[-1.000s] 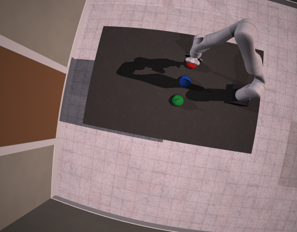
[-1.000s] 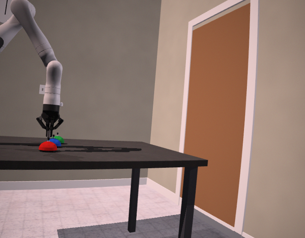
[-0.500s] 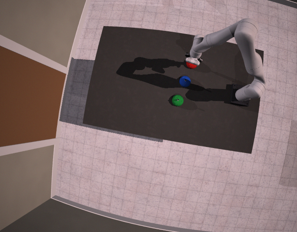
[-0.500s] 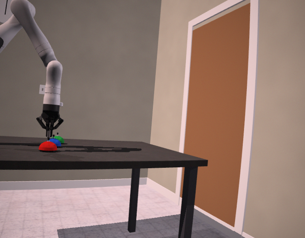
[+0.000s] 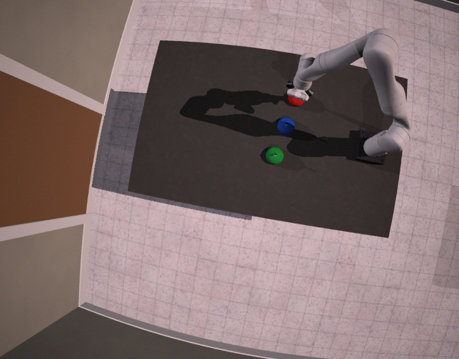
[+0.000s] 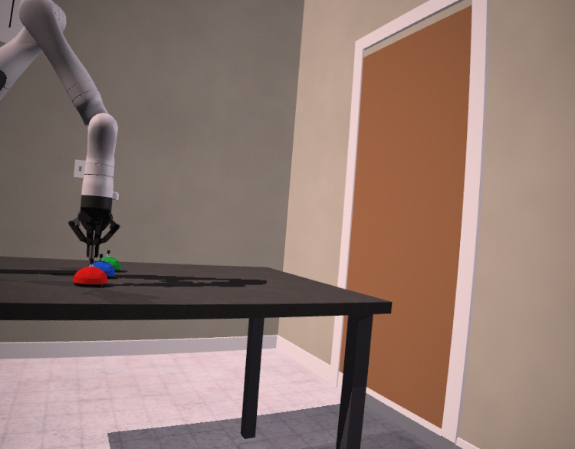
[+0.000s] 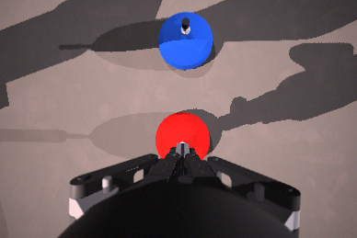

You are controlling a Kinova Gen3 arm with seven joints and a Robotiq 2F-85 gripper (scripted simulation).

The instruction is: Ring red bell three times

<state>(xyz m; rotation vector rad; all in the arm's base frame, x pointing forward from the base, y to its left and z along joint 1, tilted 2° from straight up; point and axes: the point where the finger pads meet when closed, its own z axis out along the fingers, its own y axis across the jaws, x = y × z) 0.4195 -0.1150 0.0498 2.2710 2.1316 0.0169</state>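
My hand is 4 cm above the red bell. Round my hand: blue bell 15 cm to the left, 4 cm below, 1 cm ahead; then green bell 30 cm to the left, 4 cm below, 2 cm ahead.
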